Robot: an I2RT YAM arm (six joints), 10 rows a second.
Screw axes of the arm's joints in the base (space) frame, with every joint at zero. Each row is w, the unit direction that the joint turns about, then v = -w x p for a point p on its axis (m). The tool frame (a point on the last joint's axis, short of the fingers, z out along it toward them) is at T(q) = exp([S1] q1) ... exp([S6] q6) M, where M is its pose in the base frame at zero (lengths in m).
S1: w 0 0 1 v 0 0 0
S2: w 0 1 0 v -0.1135 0 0.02
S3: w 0 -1 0 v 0.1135 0 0.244
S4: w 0 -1 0 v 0.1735 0 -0.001
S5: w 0 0 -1 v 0 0.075 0
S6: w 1 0 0 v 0 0.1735 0
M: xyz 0.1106 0 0.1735 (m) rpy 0 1.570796 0 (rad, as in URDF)
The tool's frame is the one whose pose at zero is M.
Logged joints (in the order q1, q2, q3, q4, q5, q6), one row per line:
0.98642 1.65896 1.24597 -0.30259 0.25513 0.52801
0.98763 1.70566 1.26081 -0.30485 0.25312 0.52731
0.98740 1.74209 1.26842 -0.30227 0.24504 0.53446
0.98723 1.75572 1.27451 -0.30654 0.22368 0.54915
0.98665 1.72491 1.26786 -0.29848 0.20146 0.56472
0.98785 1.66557 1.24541 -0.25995 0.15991 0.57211
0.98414 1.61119 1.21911 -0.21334 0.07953 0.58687
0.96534 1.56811 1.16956 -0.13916 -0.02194 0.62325
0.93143 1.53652 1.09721 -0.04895 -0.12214 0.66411
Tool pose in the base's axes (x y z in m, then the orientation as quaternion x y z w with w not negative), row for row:
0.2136 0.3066 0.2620 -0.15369 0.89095 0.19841 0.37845
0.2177 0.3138 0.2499 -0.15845 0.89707 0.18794 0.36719
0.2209 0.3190 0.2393 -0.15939 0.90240 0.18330 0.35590
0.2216 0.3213 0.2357 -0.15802 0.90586 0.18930 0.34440
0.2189 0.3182 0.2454 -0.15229 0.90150 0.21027 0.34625
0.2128 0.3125 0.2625 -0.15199 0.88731 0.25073 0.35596
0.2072 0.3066 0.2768 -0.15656 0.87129 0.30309 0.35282
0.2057 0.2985 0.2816 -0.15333 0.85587 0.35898 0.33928
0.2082 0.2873 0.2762 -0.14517 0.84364 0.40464 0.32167
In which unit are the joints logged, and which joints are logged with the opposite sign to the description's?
The joints are logged in radians. Opposite sign: none.
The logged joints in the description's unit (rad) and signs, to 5 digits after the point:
0.98642 1.65896 1.24597 -0.30259 0.25513 0.52801
0.98763 1.70566 1.26081 -0.30485 0.25312 0.52731
0.98740 1.74209 1.26842 -0.30227 0.24504 0.53446
0.98723 1.75572 1.27451 -0.30654 0.22368 0.54915
0.98665 1.72491 1.26786 -0.29848 0.20146 0.56472
0.98785 1.66557 1.24541 -0.25995 0.15991 0.57211
0.98414 1.61119 1.21911 -0.21334 0.07953 0.58687
0.96534 1.56811 1.16956 -0.13916 -0.02194 0.62325
0.93143 1.53652 1.09721 -0.04895 -0.12214 0.66411

